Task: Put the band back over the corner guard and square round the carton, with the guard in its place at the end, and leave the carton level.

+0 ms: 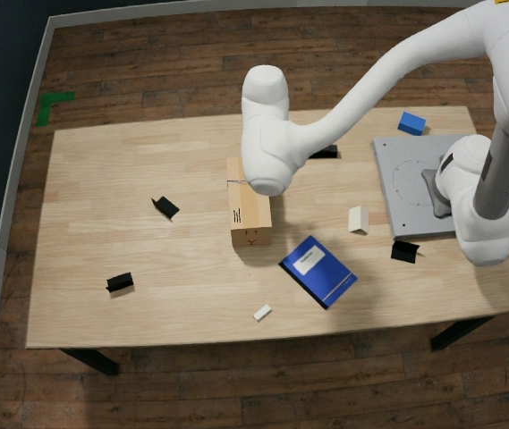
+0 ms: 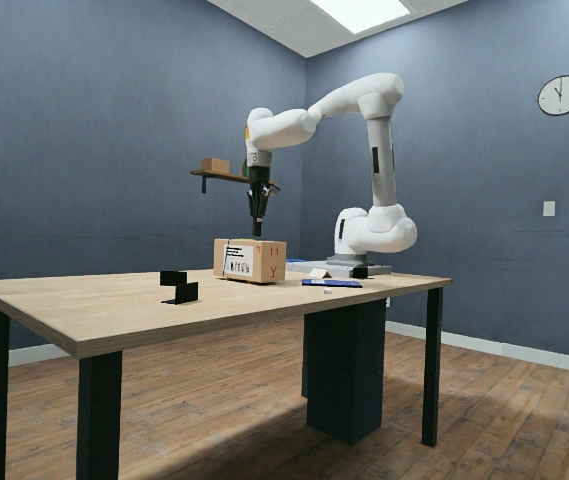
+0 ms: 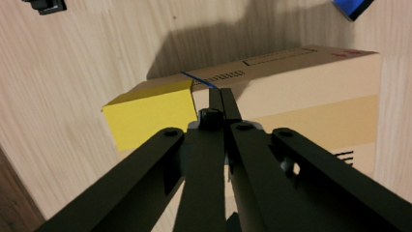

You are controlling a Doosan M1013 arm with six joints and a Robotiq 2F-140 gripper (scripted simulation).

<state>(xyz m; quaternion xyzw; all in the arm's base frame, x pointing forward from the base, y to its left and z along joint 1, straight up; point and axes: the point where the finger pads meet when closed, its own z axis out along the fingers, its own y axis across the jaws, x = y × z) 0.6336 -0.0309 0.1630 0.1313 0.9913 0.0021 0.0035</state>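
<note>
Right now my hand is 6 cm to the left of the yellow corner guard and 6 cm above it. From my hand the other things lie so: brown carton: 11 cm below, 5 cm ahead, 1 cm to the left; blue cube: 58 cm behind, 27 cm to the right, 17 cm below; white piece: 35 cm to the left, 19 cm below, 5 cm ahead.
</note>
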